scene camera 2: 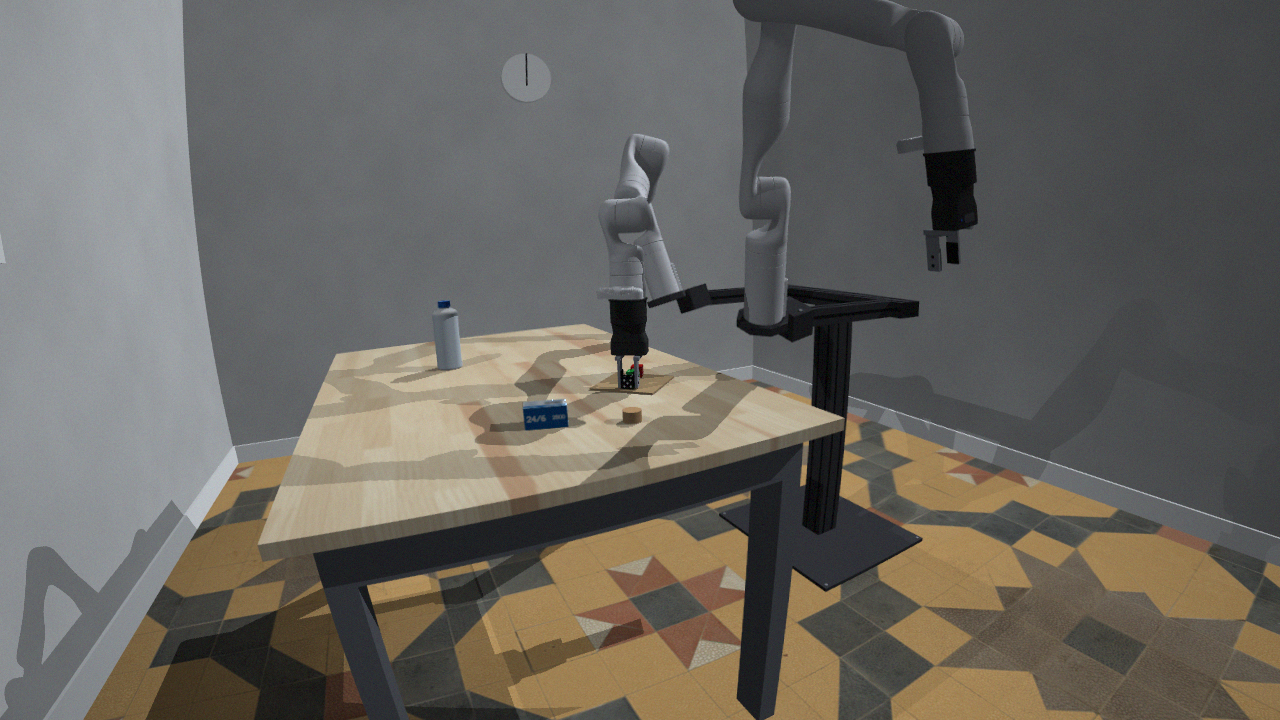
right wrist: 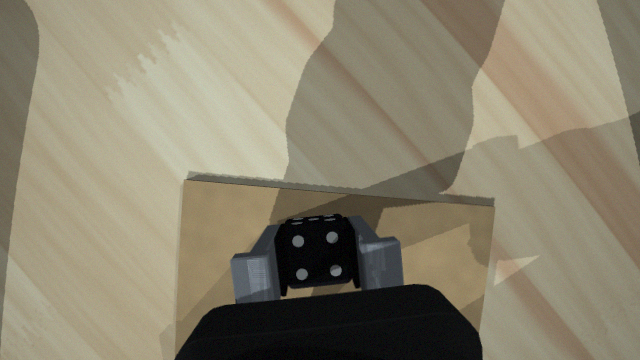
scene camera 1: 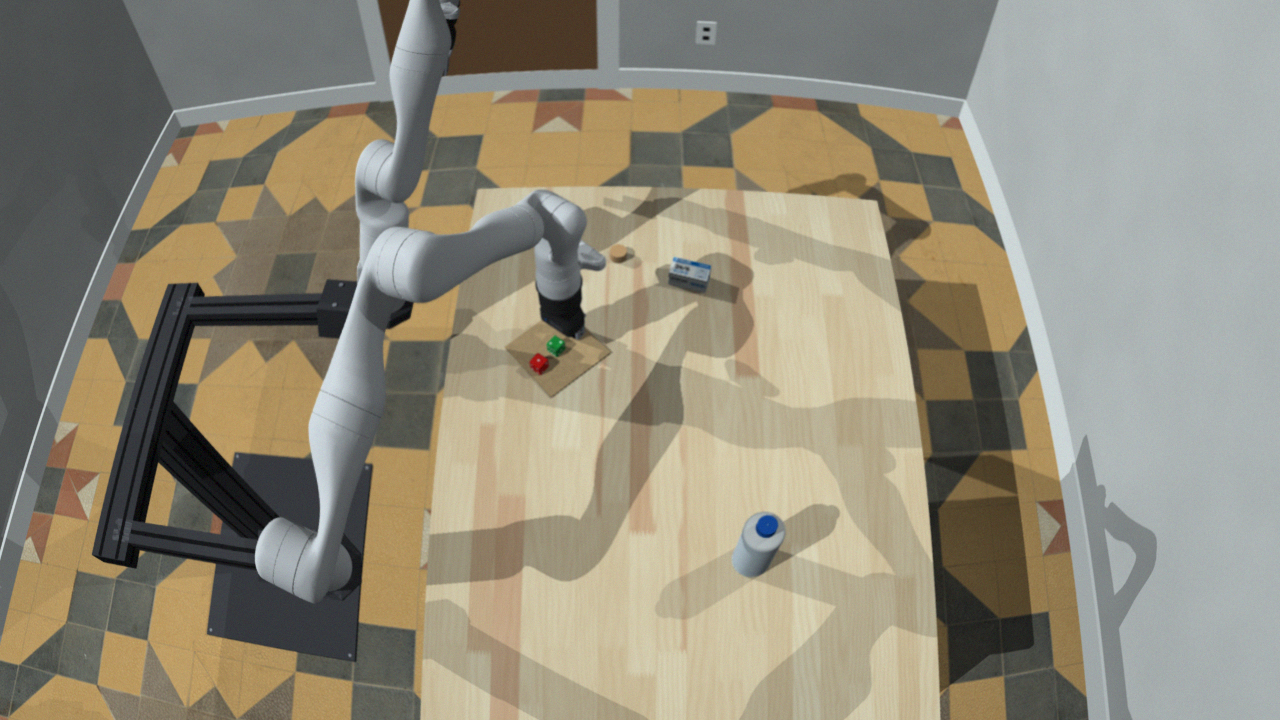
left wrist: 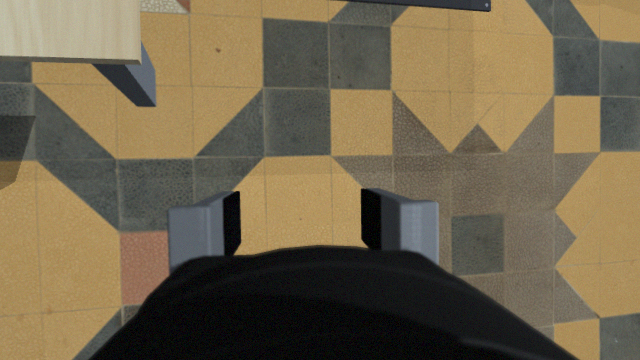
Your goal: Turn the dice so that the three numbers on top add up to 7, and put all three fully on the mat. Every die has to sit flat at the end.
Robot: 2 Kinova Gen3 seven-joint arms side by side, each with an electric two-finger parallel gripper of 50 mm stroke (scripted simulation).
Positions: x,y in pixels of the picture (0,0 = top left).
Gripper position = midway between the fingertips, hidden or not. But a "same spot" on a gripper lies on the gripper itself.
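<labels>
Scene camera 2: my right gripper (scene camera 2: 636,356), same spot as (right wrist: 253,279). A brown square mat, there too, in scene camera 2 (649,384). Right wrist view: my right gripper, brown square mat. My right gripper, in scene camera 1 (573,331). Brown square mat, there as well: (scene camera 1: 595,350), same spot as (right wrist: 446,245). Left wrist view: my right gripper out of frame. Left wrist view: brown square mat out of frame.
</labels>
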